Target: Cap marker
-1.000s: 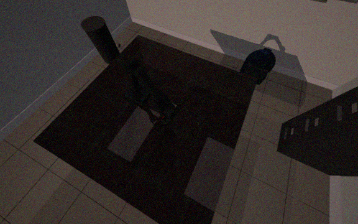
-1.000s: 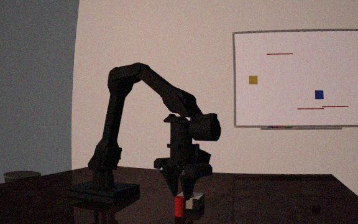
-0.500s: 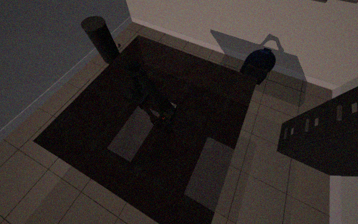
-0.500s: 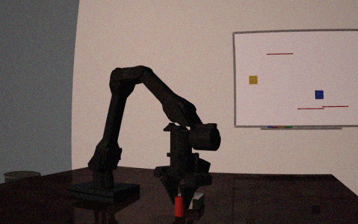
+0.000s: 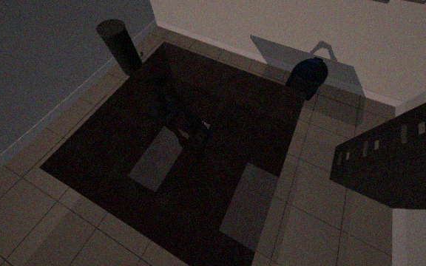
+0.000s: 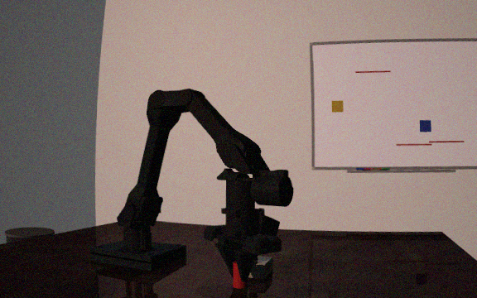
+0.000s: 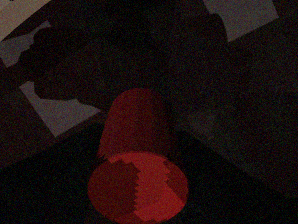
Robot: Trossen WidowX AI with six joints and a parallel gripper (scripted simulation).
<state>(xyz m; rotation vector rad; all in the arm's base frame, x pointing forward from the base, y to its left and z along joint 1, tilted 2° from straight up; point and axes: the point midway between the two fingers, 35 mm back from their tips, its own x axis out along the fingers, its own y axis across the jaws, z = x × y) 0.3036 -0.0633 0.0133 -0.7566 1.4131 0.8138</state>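
Now: the pale holder block 10 mm behind my gripper tip and 100 mm to the left of it. From my gripper tip the other things lie so: red cap 10 mm above.
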